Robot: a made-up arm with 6 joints. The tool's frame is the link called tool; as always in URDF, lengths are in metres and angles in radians. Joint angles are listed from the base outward. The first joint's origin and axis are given. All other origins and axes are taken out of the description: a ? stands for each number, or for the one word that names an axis. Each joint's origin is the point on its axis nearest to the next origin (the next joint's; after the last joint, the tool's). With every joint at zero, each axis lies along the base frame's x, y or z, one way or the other. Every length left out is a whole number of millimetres.
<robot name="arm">
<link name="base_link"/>
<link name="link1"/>
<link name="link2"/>
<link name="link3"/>
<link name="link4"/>
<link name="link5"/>
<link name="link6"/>
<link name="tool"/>
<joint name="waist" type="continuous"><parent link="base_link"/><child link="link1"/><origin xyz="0 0 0.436" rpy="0 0 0"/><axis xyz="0 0 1"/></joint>
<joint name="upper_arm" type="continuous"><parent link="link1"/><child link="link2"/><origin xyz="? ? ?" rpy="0 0 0"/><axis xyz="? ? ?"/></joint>
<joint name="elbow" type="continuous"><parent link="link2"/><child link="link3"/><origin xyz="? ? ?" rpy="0 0 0"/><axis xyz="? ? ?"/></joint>
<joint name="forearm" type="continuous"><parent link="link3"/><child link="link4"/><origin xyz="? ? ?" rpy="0 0 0"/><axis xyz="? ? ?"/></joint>
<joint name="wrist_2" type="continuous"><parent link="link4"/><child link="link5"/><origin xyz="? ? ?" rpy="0 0 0"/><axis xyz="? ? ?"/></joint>
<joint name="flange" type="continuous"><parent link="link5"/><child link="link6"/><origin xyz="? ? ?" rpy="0 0 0"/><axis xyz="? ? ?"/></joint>
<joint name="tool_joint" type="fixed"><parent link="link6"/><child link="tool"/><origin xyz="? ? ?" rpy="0 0 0"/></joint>
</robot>
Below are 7 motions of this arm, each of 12 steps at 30 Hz.
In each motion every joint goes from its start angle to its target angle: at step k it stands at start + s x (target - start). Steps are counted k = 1, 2, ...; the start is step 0. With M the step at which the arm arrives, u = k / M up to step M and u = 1 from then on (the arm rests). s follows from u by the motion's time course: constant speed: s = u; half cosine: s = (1 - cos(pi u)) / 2; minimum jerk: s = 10 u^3 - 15 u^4 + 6 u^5.
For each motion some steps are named. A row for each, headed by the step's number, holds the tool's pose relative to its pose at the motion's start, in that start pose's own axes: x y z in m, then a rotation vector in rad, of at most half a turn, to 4 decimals.
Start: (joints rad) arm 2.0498 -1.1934 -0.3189 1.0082 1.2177 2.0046
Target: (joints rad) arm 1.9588 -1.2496 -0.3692 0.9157 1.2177 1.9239
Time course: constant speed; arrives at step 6
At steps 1, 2, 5, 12:
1: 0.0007 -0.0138 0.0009 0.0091 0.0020 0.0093
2: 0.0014 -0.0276 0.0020 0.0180 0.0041 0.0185
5: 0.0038 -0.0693 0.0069 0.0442 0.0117 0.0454
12: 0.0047 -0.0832 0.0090 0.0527 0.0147 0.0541

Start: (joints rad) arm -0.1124 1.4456 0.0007 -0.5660 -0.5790 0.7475
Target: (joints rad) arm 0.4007 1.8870 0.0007 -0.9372 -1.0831 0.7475
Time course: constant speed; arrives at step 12
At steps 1, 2, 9, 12:
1: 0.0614 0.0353 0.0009 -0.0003 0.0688 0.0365
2: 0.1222 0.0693 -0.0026 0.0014 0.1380 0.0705
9: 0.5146 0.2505 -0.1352 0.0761 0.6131 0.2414
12: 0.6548 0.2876 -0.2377 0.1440 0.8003 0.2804

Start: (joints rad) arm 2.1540 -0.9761 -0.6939 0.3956 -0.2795 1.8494
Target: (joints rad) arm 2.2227 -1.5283 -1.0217 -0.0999 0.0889 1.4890
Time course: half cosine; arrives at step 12
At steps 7, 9, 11, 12:
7: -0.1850 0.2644 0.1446 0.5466 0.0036 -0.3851
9: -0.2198 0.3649 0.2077 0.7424 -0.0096 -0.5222
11: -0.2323 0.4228 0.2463 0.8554 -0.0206 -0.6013
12: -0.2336 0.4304 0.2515 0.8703 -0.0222 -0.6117

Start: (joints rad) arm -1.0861 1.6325 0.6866 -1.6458 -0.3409 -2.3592
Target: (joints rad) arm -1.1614 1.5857 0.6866 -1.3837 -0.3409 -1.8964
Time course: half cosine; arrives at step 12
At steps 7, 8, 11, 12:
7: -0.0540 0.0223 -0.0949 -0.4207 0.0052 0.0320
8: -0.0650 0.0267 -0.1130 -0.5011 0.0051 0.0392
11: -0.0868 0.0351 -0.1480 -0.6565 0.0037 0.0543
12: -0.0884 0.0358 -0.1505 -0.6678 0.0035 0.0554

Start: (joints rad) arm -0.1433 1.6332 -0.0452 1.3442 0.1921 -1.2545
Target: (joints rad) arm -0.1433 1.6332 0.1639 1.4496 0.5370 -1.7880
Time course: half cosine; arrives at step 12
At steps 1, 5, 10, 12:
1: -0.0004 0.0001 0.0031 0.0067 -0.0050 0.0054
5: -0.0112 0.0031 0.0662 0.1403 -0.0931 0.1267
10: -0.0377 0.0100 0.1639 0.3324 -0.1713 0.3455
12: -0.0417 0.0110 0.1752 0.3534 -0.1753 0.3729

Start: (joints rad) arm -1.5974 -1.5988 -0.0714 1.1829 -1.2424 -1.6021
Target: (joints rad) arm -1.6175 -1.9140 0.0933 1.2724 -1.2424 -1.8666
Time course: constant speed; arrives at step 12
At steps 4, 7, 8, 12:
4: -0.1045 -0.1253 0.1073 0.2173 -0.0780 0.0647
7: -0.1830 -0.2327 0.1757 0.3809 -0.1333 0.1157
8: -0.2090 -0.2708 0.1960 0.4355 -0.1512 0.1332
12: -0.3111 -0.4344 0.2634 0.6545 -0.2196 0.2057

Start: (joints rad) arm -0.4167 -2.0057 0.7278 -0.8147 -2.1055 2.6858
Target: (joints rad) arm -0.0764 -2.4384 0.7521 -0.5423 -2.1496 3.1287
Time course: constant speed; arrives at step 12
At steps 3, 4, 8, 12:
3: -0.1469 0.0739 0.1959 -0.1109 0.1341 -0.0075
4: -0.1892 0.1019 0.2647 -0.1442 0.1799 -0.0068
8: -0.3206 0.2250 0.5546 -0.2589 0.3660 0.0124
12: -0.3867 0.3556 0.8605 -0.3420 0.5523 0.0580

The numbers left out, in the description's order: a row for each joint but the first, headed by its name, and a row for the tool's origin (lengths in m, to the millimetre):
upper_arm: xyz 0 0 0, axis 0 1 0
elbow: xyz 0 0 1.145, axis 0 -1 0
forearm: xyz 0.829 0 0, axis -1 0 0
wrist_2: xyz 0 -0.171 0, axis 0 -1 0
flange: xyz 0 0 0, axis -1 0 0
tool: xyz 0 0 0

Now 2 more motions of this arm.
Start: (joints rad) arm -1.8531 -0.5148 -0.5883 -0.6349 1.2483 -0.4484
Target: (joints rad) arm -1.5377 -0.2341 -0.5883 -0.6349 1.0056 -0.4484
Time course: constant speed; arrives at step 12
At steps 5, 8, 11, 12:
5: -0.0116 -0.0337 -0.1203 0.0270 0.2582 -0.0918
8: -0.0318 -0.0471 -0.1935 0.0385 0.4157 -0.1393
11: -0.0618 -0.0555 -0.2657 0.0459 0.5748 -0.1811
12: -0.0739 -0.0573 -0.2893 0.0474 0.6281 -0.1937

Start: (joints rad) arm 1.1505 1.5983 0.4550 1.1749 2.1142 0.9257
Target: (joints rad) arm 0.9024 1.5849 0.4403 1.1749 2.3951 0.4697
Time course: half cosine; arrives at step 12
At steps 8, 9, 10, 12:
8: -0.2343 -0.1899 0.0353 0.2157 -0.0205 -0.1809
9: -0.2664 -0.2153 0.0446 0.2432 -0.0294 -0.2037
10: -0.2909 -0.2346 0.0524 0.2640 -0.0372 -0.2207
12: -0.3116 -0.2508 0.0595 0.2812 -0.0444 -0.2346

